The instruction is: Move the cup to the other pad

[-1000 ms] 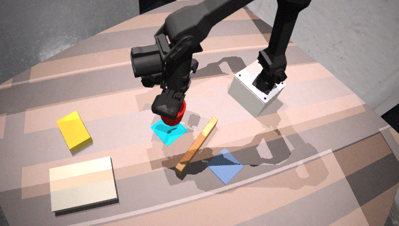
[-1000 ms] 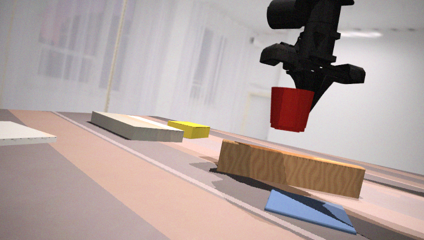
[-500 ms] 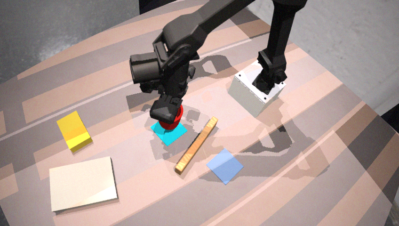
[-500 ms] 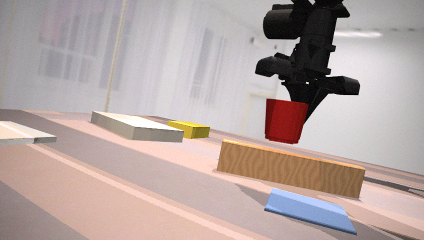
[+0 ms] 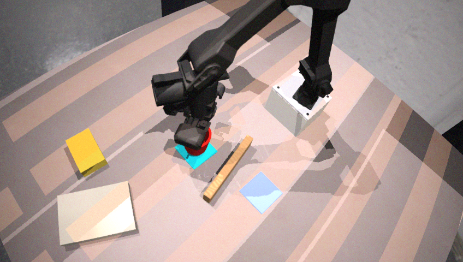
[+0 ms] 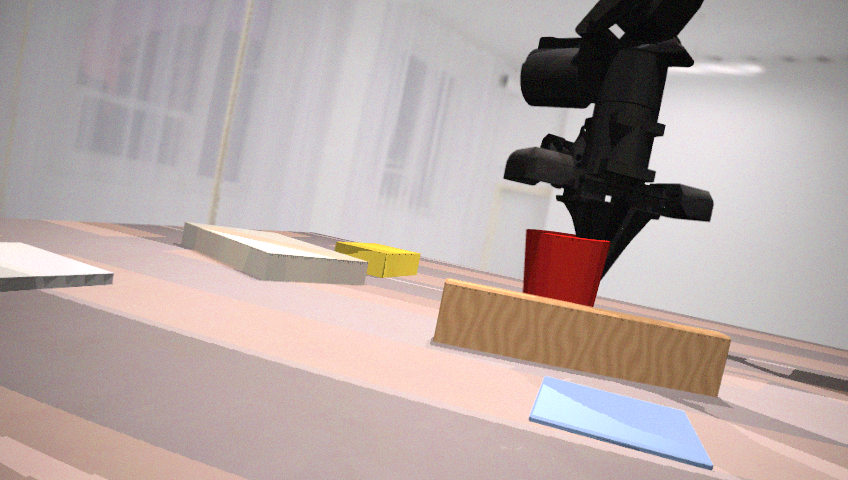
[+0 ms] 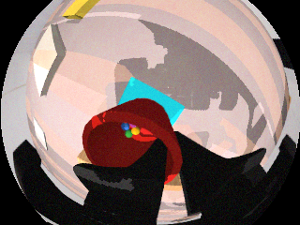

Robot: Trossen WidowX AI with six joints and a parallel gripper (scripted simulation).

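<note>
The cyan pad lies 30 mm ahead of my gripper tip, 10 mm to the left of it and 60 mm below it. From my gripper tip the other things lie so: long wooden bar 20 mm ahead, 120 mm to the left, 40 mm below; light blue pad 20 mm ahead, 220 mm to the left, 60 mm below; red cup 30 mm ahead, 10 mm to the left.
</note>
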